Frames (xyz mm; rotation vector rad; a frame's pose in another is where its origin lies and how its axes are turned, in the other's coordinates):
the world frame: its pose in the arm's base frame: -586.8 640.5 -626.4 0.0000 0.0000 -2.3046
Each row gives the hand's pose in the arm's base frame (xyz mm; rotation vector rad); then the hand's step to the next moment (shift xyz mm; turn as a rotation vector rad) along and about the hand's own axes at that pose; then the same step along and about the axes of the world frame.
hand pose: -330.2 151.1 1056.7 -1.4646 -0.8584 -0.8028
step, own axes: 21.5 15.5 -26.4 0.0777 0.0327 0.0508
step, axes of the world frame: 2.9 35.0 12.8 -0.0847 0.0131 0.0483
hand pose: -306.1 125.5 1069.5 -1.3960 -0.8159 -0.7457
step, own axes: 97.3 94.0 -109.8 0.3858 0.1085 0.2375
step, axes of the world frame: -15.2 170.7 31.5 -0.3780 0.0436 0.2688
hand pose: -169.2 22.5 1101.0 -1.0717 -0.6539 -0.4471
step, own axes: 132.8 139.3 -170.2 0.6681 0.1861 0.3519
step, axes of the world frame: -80.7 237.6 -55.4 -0.6240 0.1230 0.4475
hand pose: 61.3 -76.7 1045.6 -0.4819 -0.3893 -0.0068
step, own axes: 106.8 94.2 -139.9 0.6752 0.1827 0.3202
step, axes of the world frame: -128.2 98.4 -117.2 -0.6235 0.1475 0.4258
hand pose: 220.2 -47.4 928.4 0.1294 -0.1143 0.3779
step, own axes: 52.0 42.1 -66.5 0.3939 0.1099 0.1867
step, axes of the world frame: -75.4 -16.8 -54.1 -0.3652 0.0831 0.2487
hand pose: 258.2 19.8 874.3 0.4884 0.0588 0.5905
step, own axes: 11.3 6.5 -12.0 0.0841 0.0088 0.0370
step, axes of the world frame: -14.4 -7.9 -6.7 -0.0758 0.0293 0.0438
